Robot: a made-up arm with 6 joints. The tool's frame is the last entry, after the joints.
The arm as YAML. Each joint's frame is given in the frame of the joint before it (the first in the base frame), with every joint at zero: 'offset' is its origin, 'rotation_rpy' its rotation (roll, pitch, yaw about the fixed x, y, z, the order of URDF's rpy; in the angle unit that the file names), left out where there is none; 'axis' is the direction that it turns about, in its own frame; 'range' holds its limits. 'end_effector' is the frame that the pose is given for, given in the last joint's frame.
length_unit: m
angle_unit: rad
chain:
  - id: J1
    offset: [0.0, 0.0, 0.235]
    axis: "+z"
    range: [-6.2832, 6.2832]
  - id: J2
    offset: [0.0, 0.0, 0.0]
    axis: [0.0, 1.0, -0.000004]
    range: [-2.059, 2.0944]
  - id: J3
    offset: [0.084, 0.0, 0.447]
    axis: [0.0, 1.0, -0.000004]
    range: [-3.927, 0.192]
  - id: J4
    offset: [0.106, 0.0, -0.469]
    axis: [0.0, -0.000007, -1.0]
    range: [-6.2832, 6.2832]
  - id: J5
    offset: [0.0, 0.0, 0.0]
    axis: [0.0, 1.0, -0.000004]
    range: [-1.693, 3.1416]
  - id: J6
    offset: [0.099, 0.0, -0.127]
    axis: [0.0, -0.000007, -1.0]
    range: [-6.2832, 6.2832]
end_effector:
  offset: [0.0, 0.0, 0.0]
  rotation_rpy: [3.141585, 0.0, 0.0]
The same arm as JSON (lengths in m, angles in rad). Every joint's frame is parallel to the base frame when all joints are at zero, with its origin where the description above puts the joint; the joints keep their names.
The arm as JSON. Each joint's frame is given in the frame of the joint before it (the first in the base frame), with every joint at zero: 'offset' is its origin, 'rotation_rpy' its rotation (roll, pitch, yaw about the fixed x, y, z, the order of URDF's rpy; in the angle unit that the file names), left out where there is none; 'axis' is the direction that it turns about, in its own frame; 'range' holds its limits. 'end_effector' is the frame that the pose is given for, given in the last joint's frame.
{
  "length_unit": "m",
  "angle_unit": "rad",
  "chain": [
    {
      "id": "J1",
      "offset": [
        0.0,
        0.0,
        0.235
      ],
      "axis": "+z",
      "range": [
        -6.2832,
        6.2832
      ]
    },
    {
      "id": "J2",
      "offset": [
        0.0,
        0.0,
        0.0
      ],
      "axis": "+y",
      "range": [
        -2.059,
        2.0944
      ]
    },
    {
      "id": "J3",
      "offset": [
        0.084,
        0.0,
        0.447
      ],
      "axis": "+y",
      "range": [
        -3.927,
        0.192
      ]
    },
    {
      "id": "J4",
      "offset": [
        0.106,
        0.0,
        -0.469
      ],
      "axis": "-z",
      "range": [
        -6.2832,
        6.2832
      ]
    },
    {
      "id": "J5",
      "offset": [
        0.0,
        0.0,
        0.0
      ],
      "axis": "+y",
      "range": [
        -1.693,
        3.1416
      ]
    },
    {
      "id": "J6",
      "offset": [
        0.099,
        0.0,
        -0.127
      ],
      "axis": "-z",
      "range": [
        -6.2832,
        6.2832
      ]
    }
  ],
  "end_effector": {
    "offset": [
      0.0,
      0.0,
      0.0
    ],
    "rotation_rpy": [
      3.1416,
      0.0,
      0.0
    ]
  }
}

